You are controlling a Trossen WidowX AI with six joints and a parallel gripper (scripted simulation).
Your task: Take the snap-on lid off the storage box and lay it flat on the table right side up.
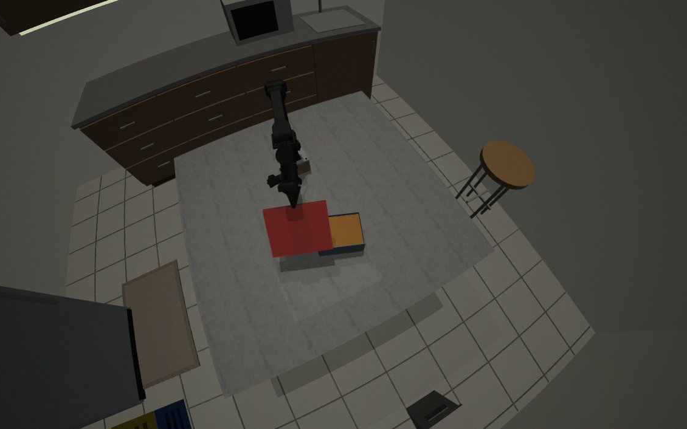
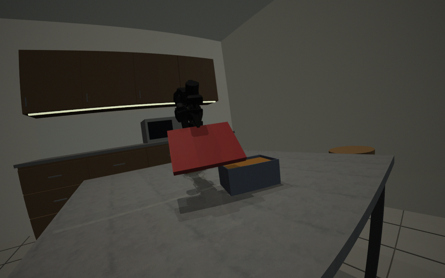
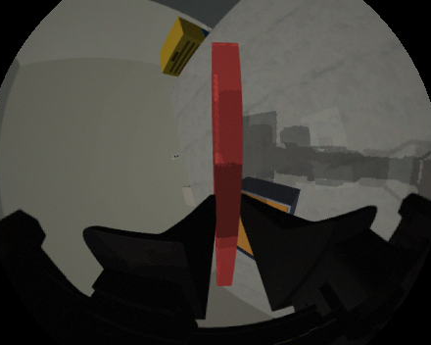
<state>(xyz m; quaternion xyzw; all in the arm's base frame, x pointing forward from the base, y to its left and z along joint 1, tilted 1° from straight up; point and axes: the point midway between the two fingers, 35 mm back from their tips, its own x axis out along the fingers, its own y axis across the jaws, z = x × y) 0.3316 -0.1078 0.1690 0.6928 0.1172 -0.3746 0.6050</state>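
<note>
Now: the red lid 6 cm ahead of my gripper tip, 5 cm below it and 2 cm to the right of it. The rest, counted from my gripper tip: storage box: 19 cm below, 13 cm to the left, 10 cm ahead.
</note>
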